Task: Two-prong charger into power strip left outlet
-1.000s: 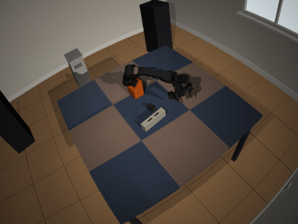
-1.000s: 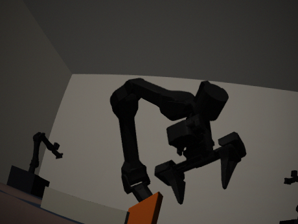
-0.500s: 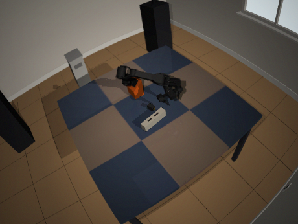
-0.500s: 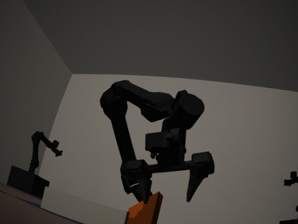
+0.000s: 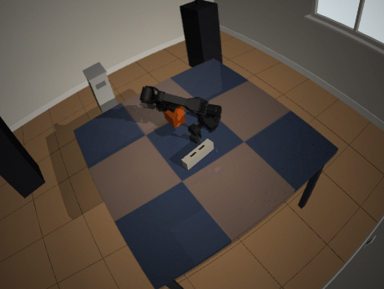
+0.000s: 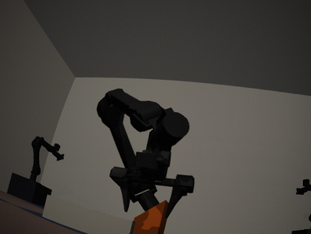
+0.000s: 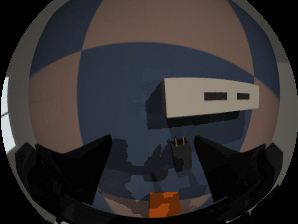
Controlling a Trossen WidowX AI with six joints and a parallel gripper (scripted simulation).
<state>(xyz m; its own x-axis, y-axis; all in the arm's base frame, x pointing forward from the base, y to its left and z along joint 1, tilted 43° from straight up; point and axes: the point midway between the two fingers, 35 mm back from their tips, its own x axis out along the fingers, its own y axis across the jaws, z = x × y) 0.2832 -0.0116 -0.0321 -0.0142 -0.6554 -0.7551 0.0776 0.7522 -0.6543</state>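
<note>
Now: gripper tip 5 cm past the black two-prong charger, 4 cm to the left of it and 6 cm above it.
</note>
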